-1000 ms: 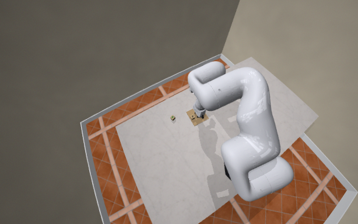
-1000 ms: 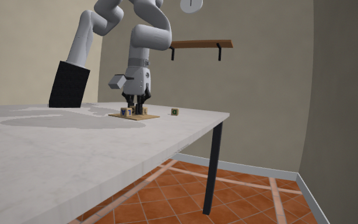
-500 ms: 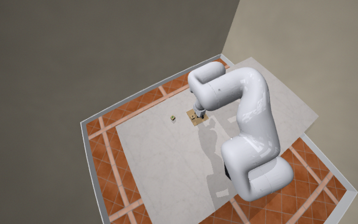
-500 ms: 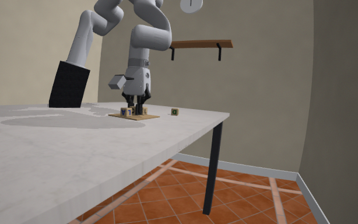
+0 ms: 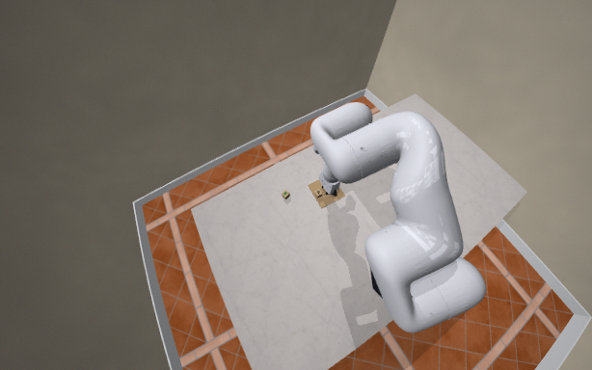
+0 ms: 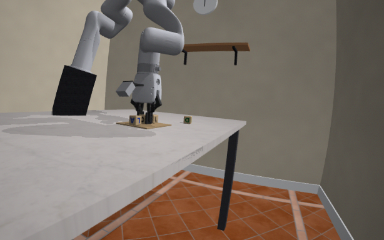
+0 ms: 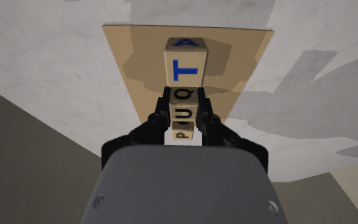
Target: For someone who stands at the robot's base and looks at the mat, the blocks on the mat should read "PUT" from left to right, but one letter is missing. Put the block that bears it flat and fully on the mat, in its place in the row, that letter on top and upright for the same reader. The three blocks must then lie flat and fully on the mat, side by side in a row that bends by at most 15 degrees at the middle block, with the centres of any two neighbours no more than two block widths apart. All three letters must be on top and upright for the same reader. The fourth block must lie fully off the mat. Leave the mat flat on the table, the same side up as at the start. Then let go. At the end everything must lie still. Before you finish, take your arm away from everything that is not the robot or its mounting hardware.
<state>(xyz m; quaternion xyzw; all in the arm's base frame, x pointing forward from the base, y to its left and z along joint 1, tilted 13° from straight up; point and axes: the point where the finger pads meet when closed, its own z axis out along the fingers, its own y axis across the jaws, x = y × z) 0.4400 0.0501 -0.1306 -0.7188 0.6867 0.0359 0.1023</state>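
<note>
Now: the tan mat 2 cm below my hand.
</note>
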